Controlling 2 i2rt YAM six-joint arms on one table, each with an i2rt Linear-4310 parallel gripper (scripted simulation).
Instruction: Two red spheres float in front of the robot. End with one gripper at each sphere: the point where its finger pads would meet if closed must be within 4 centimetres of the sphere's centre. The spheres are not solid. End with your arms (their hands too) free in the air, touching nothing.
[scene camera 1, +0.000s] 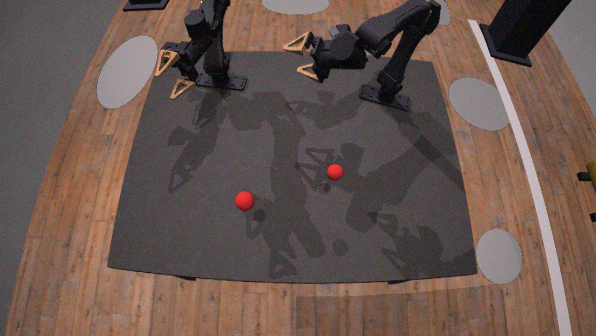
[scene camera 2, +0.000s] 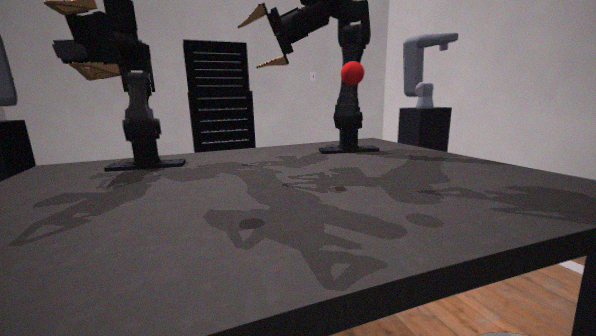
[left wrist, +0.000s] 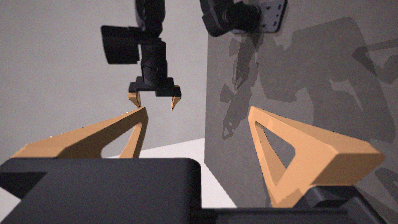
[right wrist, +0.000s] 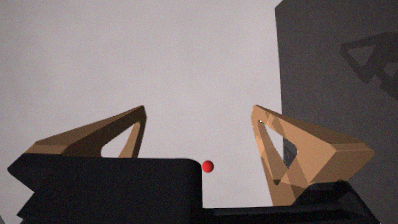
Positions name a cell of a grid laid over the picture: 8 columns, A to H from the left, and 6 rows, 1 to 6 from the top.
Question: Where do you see the right gripper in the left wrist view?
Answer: D3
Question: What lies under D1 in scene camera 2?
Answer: The left gripper.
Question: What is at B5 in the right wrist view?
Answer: The right gripper.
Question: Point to the right gripper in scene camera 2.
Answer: At A1
